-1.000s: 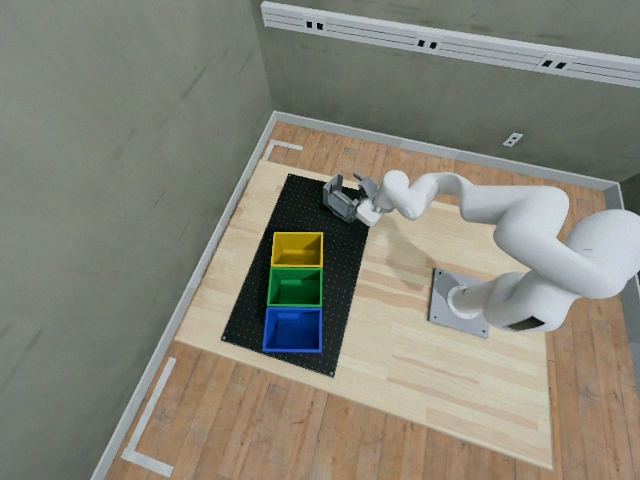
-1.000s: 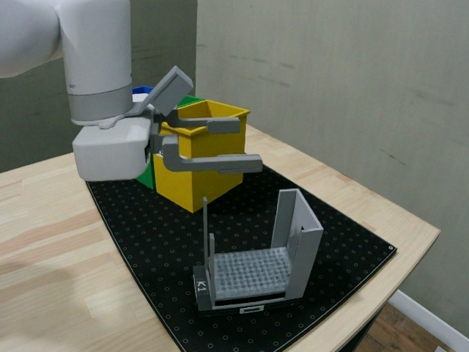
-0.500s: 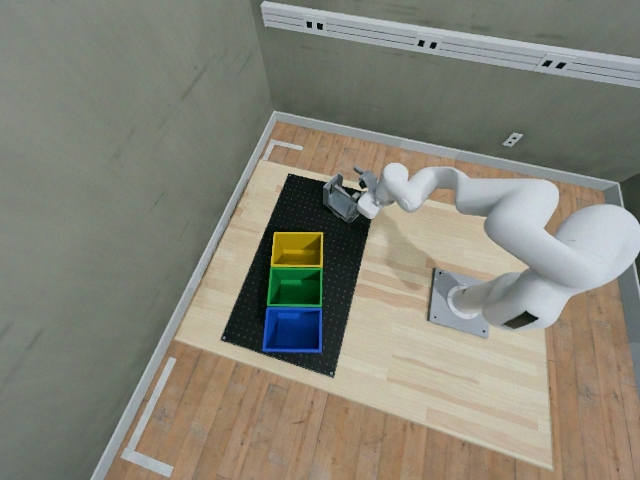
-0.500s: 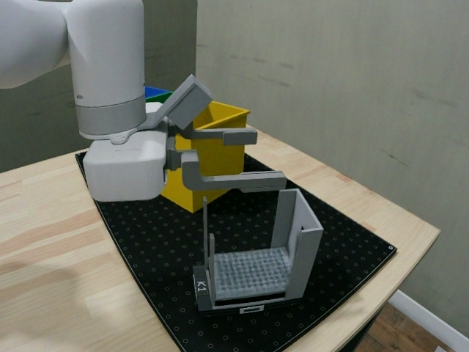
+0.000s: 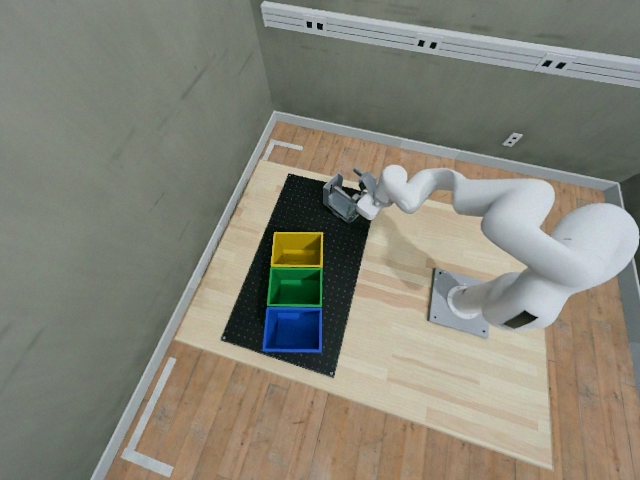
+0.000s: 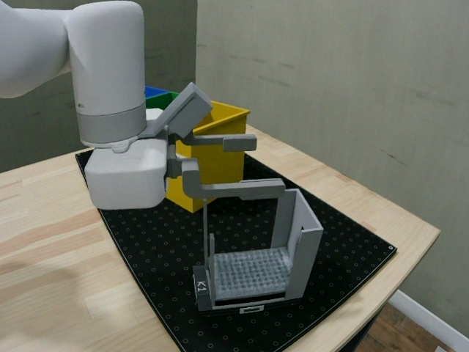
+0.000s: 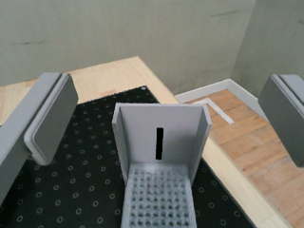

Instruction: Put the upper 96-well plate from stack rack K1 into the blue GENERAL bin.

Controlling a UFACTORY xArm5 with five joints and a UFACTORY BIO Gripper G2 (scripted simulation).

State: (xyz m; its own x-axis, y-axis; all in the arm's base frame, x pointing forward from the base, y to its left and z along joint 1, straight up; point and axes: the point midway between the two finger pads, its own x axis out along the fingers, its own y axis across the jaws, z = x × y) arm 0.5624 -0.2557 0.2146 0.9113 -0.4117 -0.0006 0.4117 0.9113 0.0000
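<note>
Right now the clear 96-well plate is 2 cm ahead of my hand, 1 cm to the right of it and 19 cm below it. Round my hand: green returns bin: 6 cm ahead, 43 cm to the left, 13 cm below; then yellow recycle bin: 10 cm ahead, 30 cm to the left, 13 cm below; then black plate: 2 cm ahead, 1 cm to the right, 20 cm below.
</note>
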